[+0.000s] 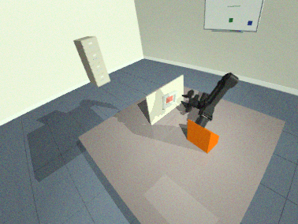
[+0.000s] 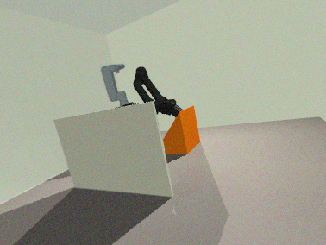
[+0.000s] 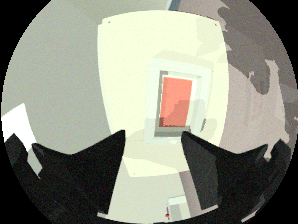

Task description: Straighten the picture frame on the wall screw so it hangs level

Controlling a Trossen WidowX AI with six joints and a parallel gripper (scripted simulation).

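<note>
My gripper tip is now 13 cm short of the picture frame and 5 cm above it.
</note>
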